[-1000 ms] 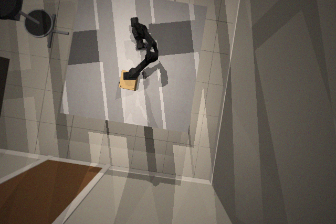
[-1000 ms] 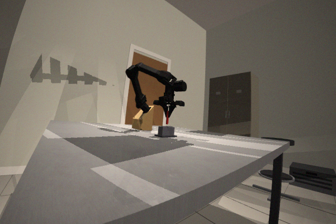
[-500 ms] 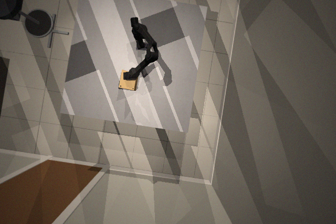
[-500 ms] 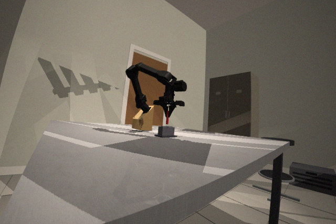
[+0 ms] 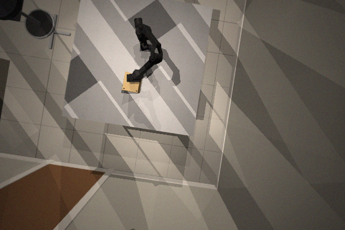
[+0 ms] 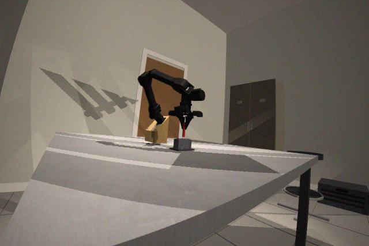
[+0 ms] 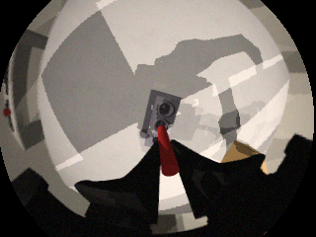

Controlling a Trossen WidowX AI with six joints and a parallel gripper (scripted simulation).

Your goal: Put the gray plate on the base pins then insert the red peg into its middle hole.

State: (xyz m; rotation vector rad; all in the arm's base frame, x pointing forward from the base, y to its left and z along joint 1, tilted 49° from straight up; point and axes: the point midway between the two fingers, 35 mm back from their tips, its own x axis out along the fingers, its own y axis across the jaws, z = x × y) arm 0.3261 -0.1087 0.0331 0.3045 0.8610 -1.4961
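The gray plate is 7 cm below my gripper tip. From my gripper tip the other things lie so: red peg: right at my gripper tip.
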